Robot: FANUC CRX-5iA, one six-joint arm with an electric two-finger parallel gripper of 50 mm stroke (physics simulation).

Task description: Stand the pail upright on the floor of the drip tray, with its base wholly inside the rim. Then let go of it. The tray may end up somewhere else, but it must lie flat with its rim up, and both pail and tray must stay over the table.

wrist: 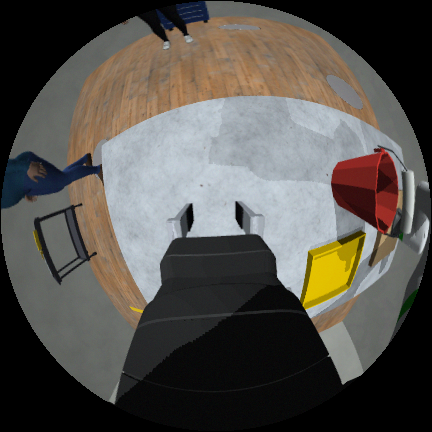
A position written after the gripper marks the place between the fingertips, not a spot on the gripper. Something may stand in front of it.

Note:
In view: the gripper [213, 210], a yellow drip tray [330, 268] and a red pail [367, 186].

